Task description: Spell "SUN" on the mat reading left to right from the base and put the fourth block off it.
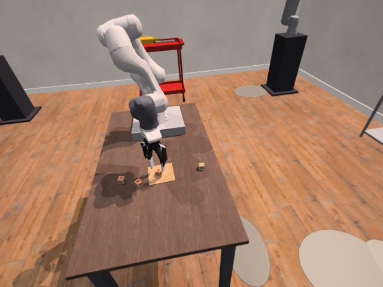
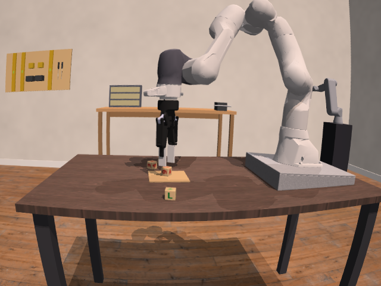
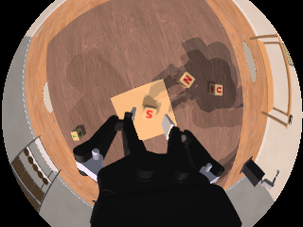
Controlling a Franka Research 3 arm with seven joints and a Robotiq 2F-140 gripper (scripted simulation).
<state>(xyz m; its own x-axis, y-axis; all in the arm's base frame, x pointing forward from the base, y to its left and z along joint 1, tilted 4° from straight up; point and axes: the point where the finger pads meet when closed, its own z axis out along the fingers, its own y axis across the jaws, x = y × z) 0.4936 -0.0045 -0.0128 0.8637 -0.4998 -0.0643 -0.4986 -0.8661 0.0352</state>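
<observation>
My gripper is now 6 cm above the S block. The rest, counted from my hand: mat: 1 cm to the left, 7 cm below; N block: 5 cm ahead, 11 cm to the right, 6 cm below; U block: 1 cm ahead, 20 cm to the right, 6 cm below.
</observation>
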